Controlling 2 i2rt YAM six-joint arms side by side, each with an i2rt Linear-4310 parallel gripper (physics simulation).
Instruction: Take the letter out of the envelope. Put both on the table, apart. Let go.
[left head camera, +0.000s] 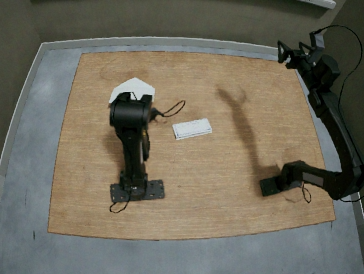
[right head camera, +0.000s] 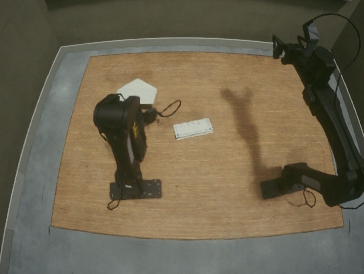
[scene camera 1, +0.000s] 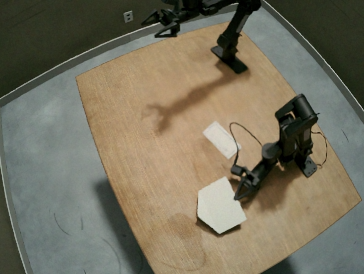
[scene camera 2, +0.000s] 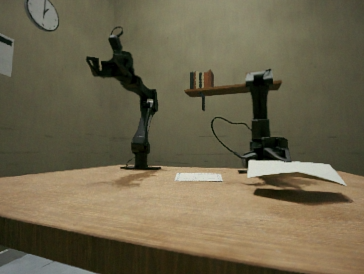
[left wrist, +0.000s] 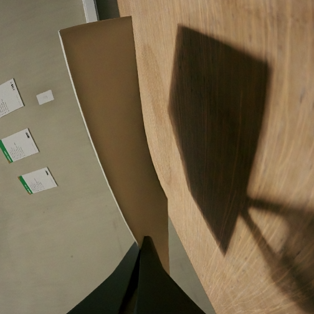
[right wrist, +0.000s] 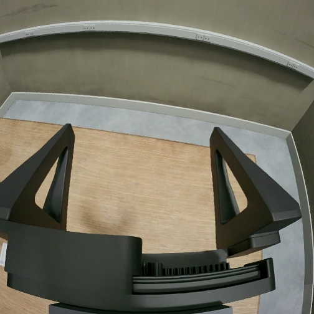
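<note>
The envelope (left head camera: 134, 86) (right head camera: 140, 91) (scene camera 1: 220, 206) (scene camera 2: 295, 170) (left wrist: 107, 110) is a pale five-sided sheet, its pointed flap facing away from the arms. It hangs tilted a little above the table, with its shadow apart beneath it. My left gripper (scene camera 1: 236, 197) (left wrist: 145, 244) is shut on the envelope's edge opposite the point. In the head views the arm hides this grip. The letter (left head camera: 192, 128) (right head camera: 193, 128) (scene camera 1: 221, 140) (scene camera 2: 198, 177), a white printed rectangle, lies flat on the table, apart from the envelope. My right gripper (scene camera 1: 150, 29) (right wrist: 141, 129) is open and empty, high above the table.
The wooden table (left head camera: 200, 215) (scene camera 1: 115, 110) (scene camera 2: 150, 215) carries both arm bases. The left arm's thin cable loops out near the letter in the head views. Behind the table, a wall shelf (scene camera 2: 232, 90) bears several books (scene camera 2: 201, 79).
</note>
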